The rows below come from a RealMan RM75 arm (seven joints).
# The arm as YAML. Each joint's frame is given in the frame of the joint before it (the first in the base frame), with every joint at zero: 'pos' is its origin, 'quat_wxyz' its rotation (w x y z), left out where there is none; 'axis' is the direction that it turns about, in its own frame. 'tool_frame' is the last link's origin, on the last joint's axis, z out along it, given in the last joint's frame.
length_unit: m
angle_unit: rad
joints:
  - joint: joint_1
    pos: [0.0, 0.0, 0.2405]
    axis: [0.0, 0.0, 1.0]
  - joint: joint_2
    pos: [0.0, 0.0, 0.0]
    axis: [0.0, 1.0, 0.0]
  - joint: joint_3
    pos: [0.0, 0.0, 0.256]
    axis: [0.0, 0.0, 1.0]
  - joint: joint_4
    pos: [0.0, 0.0, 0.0]
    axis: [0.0, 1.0, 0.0]
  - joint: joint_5
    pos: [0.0, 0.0, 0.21]
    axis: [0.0, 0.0, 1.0]
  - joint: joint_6
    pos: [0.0, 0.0, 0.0]
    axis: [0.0, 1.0, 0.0]
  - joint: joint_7
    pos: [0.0, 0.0, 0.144]
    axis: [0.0, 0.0, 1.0]
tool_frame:
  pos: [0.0, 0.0, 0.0]
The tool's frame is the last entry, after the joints.
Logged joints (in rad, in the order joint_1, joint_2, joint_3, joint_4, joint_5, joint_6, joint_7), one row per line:
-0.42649, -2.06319, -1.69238, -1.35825, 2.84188, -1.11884, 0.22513
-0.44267, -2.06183, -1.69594, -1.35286, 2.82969, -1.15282, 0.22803
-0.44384, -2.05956, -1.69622, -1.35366, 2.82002, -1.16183, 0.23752
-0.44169, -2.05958, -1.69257, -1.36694, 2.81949, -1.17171, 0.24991
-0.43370, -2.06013, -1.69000, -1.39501, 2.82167, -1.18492, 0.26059
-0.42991, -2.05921, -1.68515, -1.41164, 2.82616, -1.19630, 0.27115
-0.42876, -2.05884, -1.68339, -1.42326, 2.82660, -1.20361, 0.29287
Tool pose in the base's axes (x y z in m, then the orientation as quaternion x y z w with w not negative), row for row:
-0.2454, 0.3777, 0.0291, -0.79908, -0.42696, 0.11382, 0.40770
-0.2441, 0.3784, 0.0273, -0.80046, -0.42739, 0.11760, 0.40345
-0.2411, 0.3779, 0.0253, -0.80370, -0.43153, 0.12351, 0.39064
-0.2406, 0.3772, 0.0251, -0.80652, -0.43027, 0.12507, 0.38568
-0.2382, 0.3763, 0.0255, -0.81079, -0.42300, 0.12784, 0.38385
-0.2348, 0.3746, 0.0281, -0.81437, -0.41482, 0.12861, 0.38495
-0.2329, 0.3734, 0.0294, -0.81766, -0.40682, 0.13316, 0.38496
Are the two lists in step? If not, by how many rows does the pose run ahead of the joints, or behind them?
The pose runs 1 row behind the joints: the pose in row i belongs to the joints in row i - 1.
